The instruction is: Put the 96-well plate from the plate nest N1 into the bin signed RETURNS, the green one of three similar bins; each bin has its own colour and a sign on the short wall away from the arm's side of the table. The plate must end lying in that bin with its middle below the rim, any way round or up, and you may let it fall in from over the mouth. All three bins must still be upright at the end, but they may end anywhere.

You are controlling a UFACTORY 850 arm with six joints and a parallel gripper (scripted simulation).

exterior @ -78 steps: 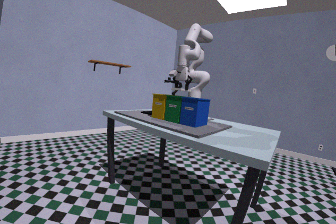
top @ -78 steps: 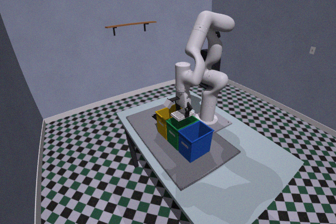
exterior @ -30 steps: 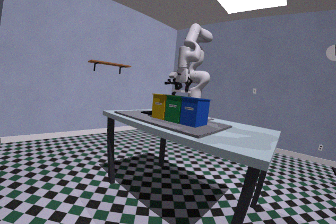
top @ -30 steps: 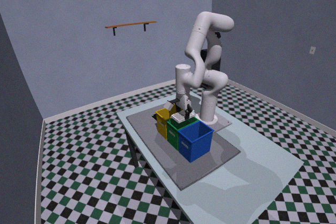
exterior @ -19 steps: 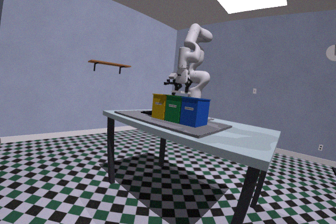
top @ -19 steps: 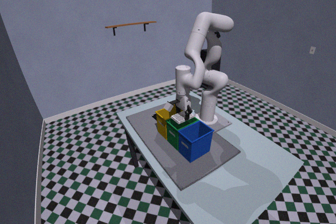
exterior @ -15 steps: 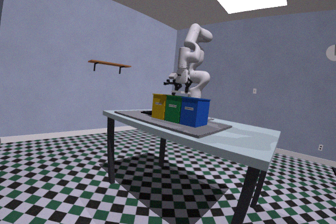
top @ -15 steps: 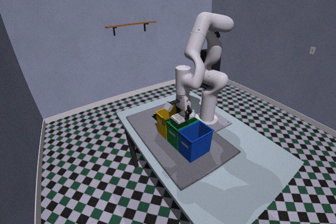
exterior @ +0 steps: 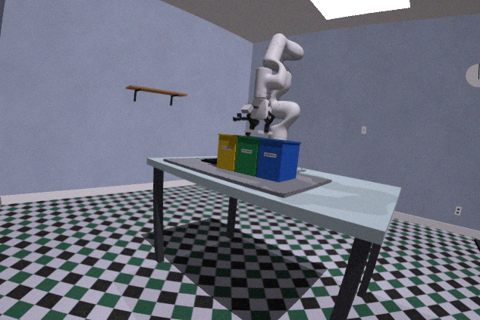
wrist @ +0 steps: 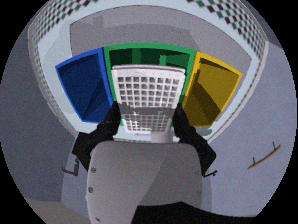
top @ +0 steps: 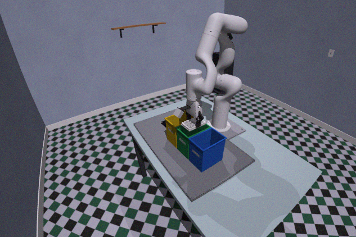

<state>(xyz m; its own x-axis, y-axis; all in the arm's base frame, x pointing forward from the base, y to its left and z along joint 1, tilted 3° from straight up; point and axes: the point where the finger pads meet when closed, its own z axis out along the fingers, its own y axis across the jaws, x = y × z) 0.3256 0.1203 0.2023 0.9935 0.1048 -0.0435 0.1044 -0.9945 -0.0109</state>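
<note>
The white 96-well plate is 10 mm below my hand. From my hand the other things lie so: blue bin: 130 mm to the left, 130 mm below, 10 mm behind; yellow bin: 130 mm to the right, 130 mm below, 10 mm ahead; green bin: 130 mm below.
</note>
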